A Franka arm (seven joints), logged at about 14 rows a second.
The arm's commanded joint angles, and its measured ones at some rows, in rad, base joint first. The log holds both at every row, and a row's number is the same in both.
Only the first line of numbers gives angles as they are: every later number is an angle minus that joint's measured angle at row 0.
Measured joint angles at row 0: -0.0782, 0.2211, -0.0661, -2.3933, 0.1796, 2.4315, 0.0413
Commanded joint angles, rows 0 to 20: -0.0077, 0.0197, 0.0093, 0.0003, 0.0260, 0.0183, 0.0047; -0.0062, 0.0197, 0.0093, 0.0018, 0.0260, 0.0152, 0.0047; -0.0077, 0.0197, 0.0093, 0.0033, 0.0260, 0.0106, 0.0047; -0.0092, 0.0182, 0.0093, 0.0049, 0.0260, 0.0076, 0.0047; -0.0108, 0.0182, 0.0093, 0.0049, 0.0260, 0.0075, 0.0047; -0.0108, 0.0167, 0.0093, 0.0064, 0.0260, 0.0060, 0.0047; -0.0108, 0.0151, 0.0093, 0.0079, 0.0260, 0.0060, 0.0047; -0.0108, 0.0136, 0.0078, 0.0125, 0.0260, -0.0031, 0.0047; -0.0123, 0.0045, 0.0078, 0.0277, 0.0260, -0.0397, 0.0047; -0.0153, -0.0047, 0.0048, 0.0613, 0.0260, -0.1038, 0.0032; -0.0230, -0.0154, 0.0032, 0.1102, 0.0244, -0.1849, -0.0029; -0.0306, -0.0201, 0.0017, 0.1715, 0.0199, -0.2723, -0.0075; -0.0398, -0.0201, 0.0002, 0.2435, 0.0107, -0.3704, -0.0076; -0.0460, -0.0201, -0.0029, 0.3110, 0.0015, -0.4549, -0.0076; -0.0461, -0.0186, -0.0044, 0.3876, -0.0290, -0.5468, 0.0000; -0.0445, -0.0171, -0.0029, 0.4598, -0.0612, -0.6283, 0.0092; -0.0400, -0.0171, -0.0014, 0.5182, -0.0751, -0.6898, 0.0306; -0.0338, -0.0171, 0.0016, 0.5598, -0.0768, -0.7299, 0.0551; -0.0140, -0.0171, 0.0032, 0.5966, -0.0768, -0.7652, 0.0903; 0.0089, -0.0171, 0.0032, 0.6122, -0.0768, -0.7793, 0.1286; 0.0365, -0.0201, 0.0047, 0.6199, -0.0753, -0.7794, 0.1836
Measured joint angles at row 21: -0.0088, -0.0216, -0.0031, 0.5978, -0.0560, -0.7622, 0.0908
